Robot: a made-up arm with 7 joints.
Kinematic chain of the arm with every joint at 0, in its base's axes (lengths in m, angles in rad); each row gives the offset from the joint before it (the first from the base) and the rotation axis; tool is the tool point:
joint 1: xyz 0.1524 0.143 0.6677 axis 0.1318 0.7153 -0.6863
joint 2: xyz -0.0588 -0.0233 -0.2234 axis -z
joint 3: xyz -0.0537 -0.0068 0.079 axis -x
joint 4: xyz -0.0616 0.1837 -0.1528 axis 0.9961 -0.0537 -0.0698
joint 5: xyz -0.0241 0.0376 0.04 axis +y
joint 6: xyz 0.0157 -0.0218 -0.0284 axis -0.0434 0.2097 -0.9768
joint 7: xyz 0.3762 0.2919 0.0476 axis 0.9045 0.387 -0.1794
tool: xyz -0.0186 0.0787 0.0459
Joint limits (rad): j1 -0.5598..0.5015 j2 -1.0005..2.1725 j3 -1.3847..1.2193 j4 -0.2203..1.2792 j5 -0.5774..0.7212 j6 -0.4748..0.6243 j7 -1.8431..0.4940
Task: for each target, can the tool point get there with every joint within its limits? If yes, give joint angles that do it. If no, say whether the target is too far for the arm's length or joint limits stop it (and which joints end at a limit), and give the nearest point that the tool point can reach.
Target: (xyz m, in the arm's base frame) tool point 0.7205 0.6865 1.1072
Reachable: no: joint limits stop it (at a limit: joint 1, joint 4, joint 5, joint 6) | nearest point 0.5690 0.5261 0.9463 | short by 0.273 m
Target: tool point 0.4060 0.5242 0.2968
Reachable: yes | joints -0.0542 -0.0581 0.1008 0.2175 0.2066 0.4416 -0.6365
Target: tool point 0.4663 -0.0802 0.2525
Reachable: yes | joints -0.0817 1.0828 0.4638 0.1935 -0.0586 0.5277 -1.6266
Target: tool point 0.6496 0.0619 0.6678
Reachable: yes | joints 0.1663 1.1597 -0.6011 0.6423 0.5508 0.1964 -0.8806
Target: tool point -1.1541 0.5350 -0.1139
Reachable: no: too far | nearest point -0.4783 0.4230 0.1984 | short by 0.753 m
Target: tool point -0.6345 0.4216 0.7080
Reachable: no: joint limits stop it (at a limit: joint 2, joint 4, joint 5, joint 6) | nearest point -0.5364 0.4053 0.6866 | short by 0.102 m
